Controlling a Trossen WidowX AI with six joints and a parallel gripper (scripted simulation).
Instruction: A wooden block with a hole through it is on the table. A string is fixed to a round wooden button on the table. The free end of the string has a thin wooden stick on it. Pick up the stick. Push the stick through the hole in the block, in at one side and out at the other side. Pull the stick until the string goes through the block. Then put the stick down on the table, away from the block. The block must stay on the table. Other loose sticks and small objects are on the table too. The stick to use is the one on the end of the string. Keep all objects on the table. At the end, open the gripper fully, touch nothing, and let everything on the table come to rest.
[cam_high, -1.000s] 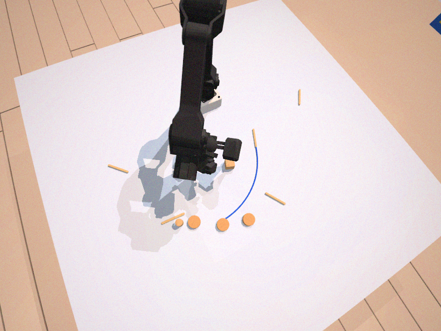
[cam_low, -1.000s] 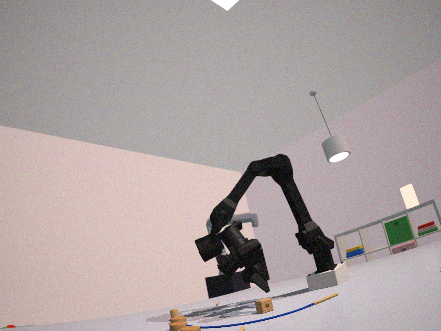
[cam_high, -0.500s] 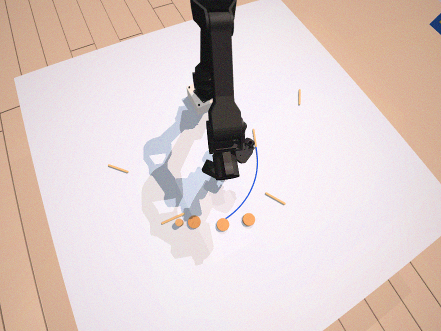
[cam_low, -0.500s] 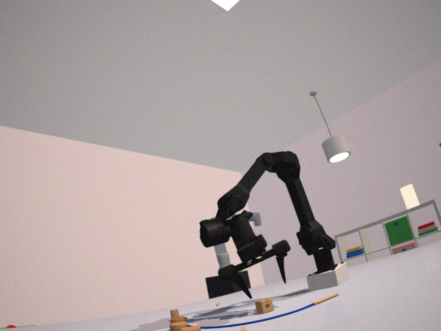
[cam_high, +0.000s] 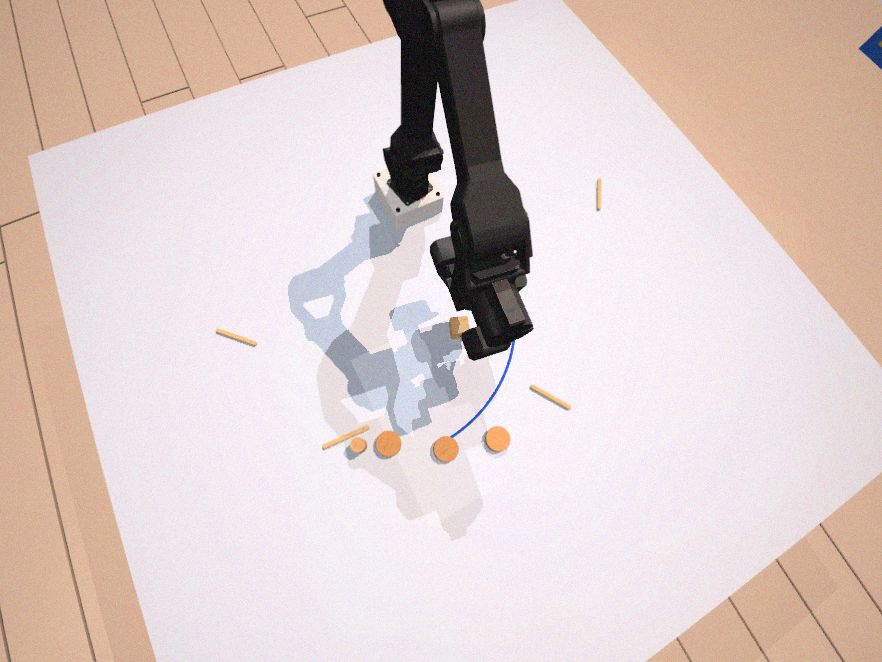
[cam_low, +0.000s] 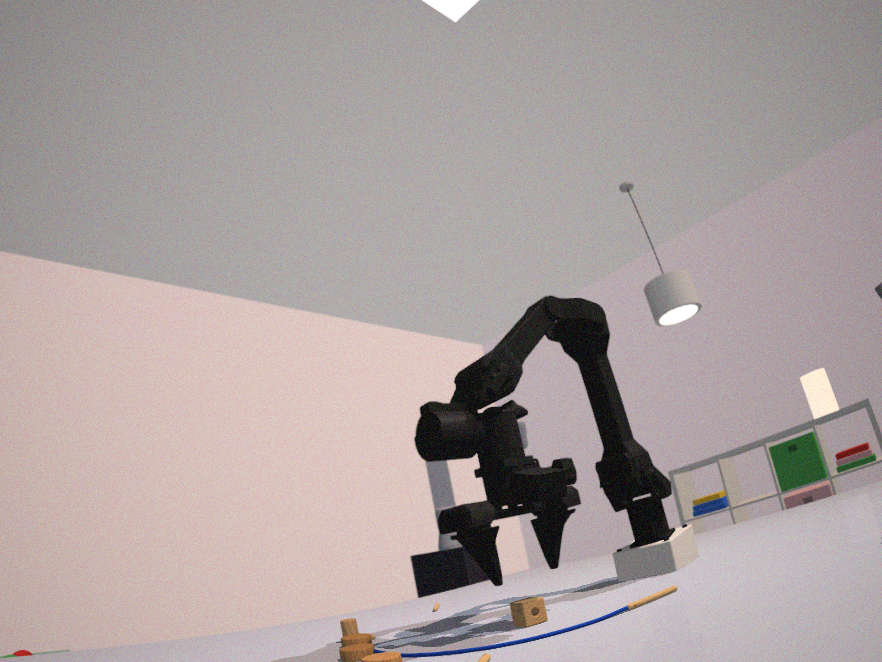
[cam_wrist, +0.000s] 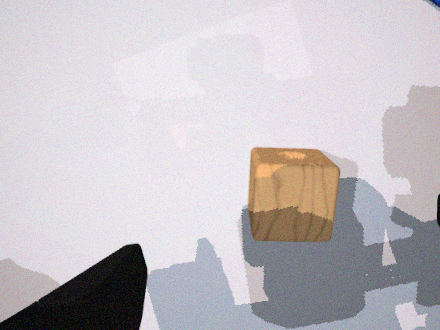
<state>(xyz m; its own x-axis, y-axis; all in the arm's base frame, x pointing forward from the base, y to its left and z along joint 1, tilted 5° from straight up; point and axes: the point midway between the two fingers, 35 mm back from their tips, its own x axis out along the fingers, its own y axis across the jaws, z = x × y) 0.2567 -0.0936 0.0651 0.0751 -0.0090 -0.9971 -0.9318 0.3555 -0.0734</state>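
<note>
My gripper tip is now 1 cm to the left of the wooden block and 4 cm above it. From my gripper tip the other things lie so: round wooden button 15 cm ahead, 15 cm to the right, 5 cm below; then thin stick 1 cm behind, 13 cm to the left, 5 cm below.
</note>
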